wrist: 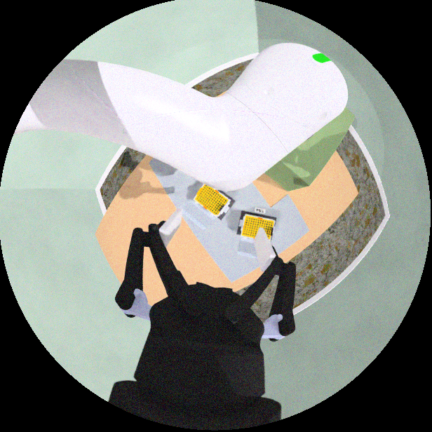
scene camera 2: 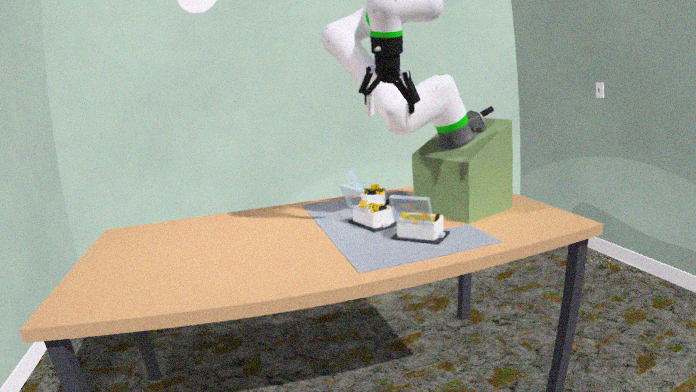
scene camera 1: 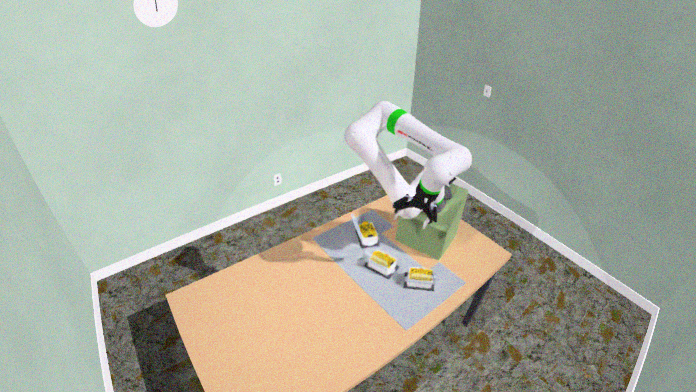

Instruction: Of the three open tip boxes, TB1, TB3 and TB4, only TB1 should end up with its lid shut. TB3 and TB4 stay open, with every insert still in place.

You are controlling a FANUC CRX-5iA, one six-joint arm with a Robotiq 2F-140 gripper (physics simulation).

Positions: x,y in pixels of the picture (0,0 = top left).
Labels:
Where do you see a grey-blue mat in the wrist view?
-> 219,239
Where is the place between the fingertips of my gripper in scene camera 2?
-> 389,119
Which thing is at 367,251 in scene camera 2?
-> A grey-blue mat.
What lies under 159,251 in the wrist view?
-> My gripper.

